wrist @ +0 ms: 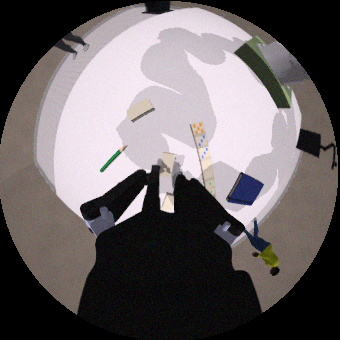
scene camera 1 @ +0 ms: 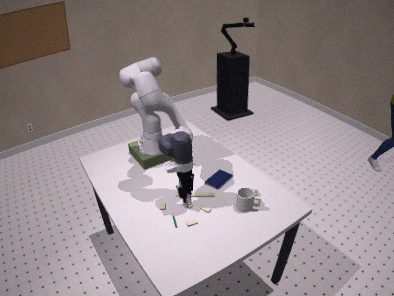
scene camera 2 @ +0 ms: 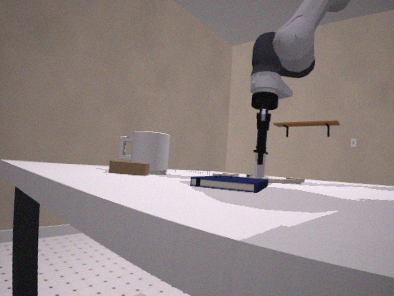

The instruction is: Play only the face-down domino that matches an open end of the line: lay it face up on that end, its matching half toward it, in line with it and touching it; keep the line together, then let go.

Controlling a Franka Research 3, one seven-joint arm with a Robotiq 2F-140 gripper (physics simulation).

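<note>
My gripper is low at the table, shut on a cream face-down domino, which lies flat between the fingertips. The line of face-up dominoes runs beside it, with orange pips at one end, then blue pips, and green pips toward the other end, which the gripper partly hides. Another face-down domino lies toward the mug, one lies on the opposite side, and one lies near the pencil.
A green pencil lies beyond the dominoes. A blue book lies on the line's other side. A grey mug stands by a small wooden block.
</note>
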